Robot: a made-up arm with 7 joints. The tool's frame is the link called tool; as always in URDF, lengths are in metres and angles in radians.
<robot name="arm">
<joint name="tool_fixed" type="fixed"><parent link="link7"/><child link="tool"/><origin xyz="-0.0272 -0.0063 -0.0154" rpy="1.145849 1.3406 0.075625"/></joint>
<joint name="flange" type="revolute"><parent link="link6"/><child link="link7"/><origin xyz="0.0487 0.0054 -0.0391" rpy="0 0 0"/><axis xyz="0.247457 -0.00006 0.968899"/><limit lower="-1.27" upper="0.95"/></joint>
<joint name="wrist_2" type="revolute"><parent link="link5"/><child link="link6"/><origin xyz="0.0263 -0.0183 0.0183" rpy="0 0 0"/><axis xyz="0.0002 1 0.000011"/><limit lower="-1.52" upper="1.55"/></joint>
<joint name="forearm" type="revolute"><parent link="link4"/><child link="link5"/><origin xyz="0.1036 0.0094 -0.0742" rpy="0 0 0"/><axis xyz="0.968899 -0.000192 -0.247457"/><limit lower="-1.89" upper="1.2"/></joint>
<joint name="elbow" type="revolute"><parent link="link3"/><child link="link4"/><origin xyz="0.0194 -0.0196 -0.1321" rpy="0 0 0"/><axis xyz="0.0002 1 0.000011"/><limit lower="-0.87" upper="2.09"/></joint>
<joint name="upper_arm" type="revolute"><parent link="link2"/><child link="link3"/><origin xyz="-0.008 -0.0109 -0.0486" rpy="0 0 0"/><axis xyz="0.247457 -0.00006 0.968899"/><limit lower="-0.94" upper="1.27"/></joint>
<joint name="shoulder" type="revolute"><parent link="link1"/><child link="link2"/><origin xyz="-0.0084 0.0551 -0.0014" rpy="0 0 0"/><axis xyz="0.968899 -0.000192 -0.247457"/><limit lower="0.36" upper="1.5"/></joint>
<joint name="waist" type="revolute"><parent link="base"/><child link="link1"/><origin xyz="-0.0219 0.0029 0.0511" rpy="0 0 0"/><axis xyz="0.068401 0.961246 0.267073"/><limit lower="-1.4" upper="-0.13"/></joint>
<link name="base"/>
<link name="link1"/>
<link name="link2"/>
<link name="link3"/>
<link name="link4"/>
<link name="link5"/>
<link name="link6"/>
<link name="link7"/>
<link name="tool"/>
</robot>
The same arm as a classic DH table. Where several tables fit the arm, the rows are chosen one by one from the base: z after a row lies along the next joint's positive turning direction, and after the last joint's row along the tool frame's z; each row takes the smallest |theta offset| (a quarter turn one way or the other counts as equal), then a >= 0, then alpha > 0; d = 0 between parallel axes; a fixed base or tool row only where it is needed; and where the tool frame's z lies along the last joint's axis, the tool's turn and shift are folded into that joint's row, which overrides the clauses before.
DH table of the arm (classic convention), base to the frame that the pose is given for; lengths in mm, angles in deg. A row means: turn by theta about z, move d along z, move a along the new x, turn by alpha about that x. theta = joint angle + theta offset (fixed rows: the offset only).
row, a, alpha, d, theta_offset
base (fixed), -22.1, -74.51, 50.7, -4.07
waist, -18.5, -90, 53.4, -75.12
shoulder, 10.9, 90, -3.5, 74
upper_arm, 51.5, -90, -172.3, 90
elbow, 46.3, 90, -10.2, 90
forearm, -24.2, -90, 139.7, 0
wrist_2, 56.9, 90, -12.9, -90
flange, -23, 78.03, -46.6, 26.17
tool (fixed), 0, 0, -4.4, -65.06
Joint limits (deg, base to tool): -80.21..-7.45 20.63..85.94 -53.86..72.77 -49.85..119.75 -108.29..68.75 -87.09..88.81 -72.77..54.43

